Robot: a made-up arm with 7 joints. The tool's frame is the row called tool. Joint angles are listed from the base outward.
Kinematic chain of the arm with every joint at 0, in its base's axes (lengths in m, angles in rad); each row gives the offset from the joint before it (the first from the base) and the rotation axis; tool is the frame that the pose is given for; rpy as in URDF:
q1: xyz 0 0 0.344 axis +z
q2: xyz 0 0 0 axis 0 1 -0.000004
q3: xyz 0 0 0.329 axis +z
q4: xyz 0.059 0 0 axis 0 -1 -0.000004
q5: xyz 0.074 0 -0.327 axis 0 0.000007 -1
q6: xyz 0 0 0 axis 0 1 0.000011
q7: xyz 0.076 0 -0.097 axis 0 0.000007 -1
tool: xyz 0 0 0 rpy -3.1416 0 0
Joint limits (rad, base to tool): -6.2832..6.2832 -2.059..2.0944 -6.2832..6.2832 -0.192..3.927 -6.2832..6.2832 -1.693..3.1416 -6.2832..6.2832
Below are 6 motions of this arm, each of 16 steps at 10 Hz.
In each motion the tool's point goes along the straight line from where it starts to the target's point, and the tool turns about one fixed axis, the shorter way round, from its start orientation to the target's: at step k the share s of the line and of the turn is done. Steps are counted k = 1, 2, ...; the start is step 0. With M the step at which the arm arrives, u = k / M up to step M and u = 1 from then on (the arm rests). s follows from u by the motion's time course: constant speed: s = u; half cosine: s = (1 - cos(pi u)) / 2; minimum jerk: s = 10 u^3 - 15 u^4 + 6 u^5.
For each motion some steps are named. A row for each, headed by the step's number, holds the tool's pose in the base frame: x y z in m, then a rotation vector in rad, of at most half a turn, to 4 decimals.
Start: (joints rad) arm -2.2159 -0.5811 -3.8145 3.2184 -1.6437 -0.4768 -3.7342
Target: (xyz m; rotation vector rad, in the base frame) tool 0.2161 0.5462 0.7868 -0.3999 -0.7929 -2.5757
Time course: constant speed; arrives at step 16
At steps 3, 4, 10, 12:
3: 0.1744 0.4285 0.8846 -0.7001 -0.7704 -1.8857
4: 0.1776 0.4375 0.8771 -0.6814 -0.7744 -1.9395
10: 0.1969 0.4919 0.8319 -0.5546 -0.7907 -2.2602
12: 0.2033 0.5100 0.8169 -0.5063 -0.7931 -2.3661

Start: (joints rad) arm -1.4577 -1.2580 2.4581 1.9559 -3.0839 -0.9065 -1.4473
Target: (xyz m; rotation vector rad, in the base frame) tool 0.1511 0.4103 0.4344 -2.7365 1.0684 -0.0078
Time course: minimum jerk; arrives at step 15
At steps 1, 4, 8, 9, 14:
1: 0.1791 0.5020 0.1848 2.8562 -0.4861 0.8945
4: 0.1758 0.4911 0.2146 2.9074 -0.5717 0.8023
8: 0.1634 0.4505 0.3249 -2.9240 0.8562 -0.4106
9: 0.1600 0.4395 0.3550 -2.8788 0.9188 -0.2972
14: 0.1512 0.4105 0.4337 -2.7378 1.0672 -0.0102

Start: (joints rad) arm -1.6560 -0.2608 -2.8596 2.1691 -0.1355 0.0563 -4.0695
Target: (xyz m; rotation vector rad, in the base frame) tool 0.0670 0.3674 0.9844 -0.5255 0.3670 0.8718
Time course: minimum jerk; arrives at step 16
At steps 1, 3, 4, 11, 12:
1: -0.0597 0.4896 0.9283 -1.2757 0.2769 0.6376
3: -0.0538 0.4839 0.9309 -1.2414 0.2820 0.6506
4: -0.0468 0.4772 0.9340 -1.2010 0.2879 0.6657
11: 0.0441 0.3894 0.9743 -0.6629 0.3537 0.8365
12: 0.0539 0.3801 0.9786 -0.6046 0.3595 0.8519

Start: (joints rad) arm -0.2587 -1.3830 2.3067 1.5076 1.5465 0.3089 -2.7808
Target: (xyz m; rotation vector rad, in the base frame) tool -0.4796 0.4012 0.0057 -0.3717 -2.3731 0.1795
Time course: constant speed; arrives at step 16
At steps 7, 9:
7: -0.3838 0.4563 0.0656 0.5426 -2.8878 -0.3163
9: -0.4051 0.4440 0.0523 0.3181 -2.8040 -0.1949

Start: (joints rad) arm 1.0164 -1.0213 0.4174 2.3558 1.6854 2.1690 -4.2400
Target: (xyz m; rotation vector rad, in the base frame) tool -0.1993 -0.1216 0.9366 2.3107 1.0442 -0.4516
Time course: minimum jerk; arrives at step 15
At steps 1, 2, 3, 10, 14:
1: -0.4118 -0.2735 0.8125 -2.3157 -1.2517 0.5465
2: -0.4083 -0.2709 0.8146 -2.3320 -1.2569 0.5487
3: -0.4001 -0.2650 0.8194 -2.3703 -1.2688 0.5537
10: -0.2440 -0.1536 0.9105 2.4825 1.1681 -0.5064
14: -0.1999 -0.1220 0.9363 2.3129 1.0458 -0.4523

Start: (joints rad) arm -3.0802 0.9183 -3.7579 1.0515 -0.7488 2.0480 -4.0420
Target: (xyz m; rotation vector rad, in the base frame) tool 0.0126 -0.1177 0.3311 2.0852 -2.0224 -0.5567
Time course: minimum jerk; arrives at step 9
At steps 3, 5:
3: 0.0426 -0.2382 0.5619 0.8264 -2.7219 -0.0674
5: 0.0277 -0.1782 0.4470 1.4913 -2.4583 -0.3174

